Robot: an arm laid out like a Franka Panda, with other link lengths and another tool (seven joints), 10 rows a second.
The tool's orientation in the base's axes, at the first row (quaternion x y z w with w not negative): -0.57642 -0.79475 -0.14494 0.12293
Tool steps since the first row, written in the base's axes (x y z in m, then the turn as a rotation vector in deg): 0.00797 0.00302 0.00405 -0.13 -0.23 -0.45; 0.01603 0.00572 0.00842 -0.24 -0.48 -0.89; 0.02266 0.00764 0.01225 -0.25 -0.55 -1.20; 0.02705 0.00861 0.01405 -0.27 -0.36 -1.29; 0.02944 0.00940 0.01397 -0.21 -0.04 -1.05; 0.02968 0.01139 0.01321 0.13 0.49 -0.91; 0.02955 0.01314 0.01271 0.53 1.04 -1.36; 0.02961 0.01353 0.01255 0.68 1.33 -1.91
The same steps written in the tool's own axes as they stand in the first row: 0.00169 0.00883 -0.00286 -0.33 -0.23 0.34; 0.00320 0.01768 -0.00614 -0.67 -0.45 0.65; 0.00425 0.02490 -0.00916 -0.84 -0.51 0.92; 0.00442 0.02952 -0.01060 -0.70 -0.48 1.07; 0.00435 0.03202 -0.01030 -0.35 -0.30 0.97; 0.00576 0.03276 -0.00886 0.06 0.19 1.02; 0.00716 0.03311 -0.00774 0.26 0.69 1.63; 0.00742 0.03327 -0.00745 0.27 0.87 2.25
